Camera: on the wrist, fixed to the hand. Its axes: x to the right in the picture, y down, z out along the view.
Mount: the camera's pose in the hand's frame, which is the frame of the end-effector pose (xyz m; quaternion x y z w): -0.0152 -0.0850 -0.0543 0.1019 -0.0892 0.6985 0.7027
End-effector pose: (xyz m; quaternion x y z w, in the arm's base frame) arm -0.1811 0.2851 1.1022 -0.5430 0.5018 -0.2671 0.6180
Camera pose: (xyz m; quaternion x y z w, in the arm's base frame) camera -0.2176 0.2538 1.1921 0.0081 0.6496 0.2413 0.7209
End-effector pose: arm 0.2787 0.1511 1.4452 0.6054 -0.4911 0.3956 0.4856
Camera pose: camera 0.3587 0.2112 1.4254 -0.1671 0.7710 -0.6132 0.0406
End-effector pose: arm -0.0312 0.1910 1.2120 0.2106 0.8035 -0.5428 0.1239
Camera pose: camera -0.0564 0.2107 1.3088 0.6734 0.3512 -0.3955 0.5164
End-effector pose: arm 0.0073 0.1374 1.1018 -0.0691 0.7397 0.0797 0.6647
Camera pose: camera -0.0262 0.0428 1.1203 0.5429 0.5168 0.4511 0.4844
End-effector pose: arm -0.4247 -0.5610 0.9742 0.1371 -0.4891 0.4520 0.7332
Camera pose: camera -0.3265 -0.5812 0.9556 -0.1303 -0.4588 0.8674 0.1419
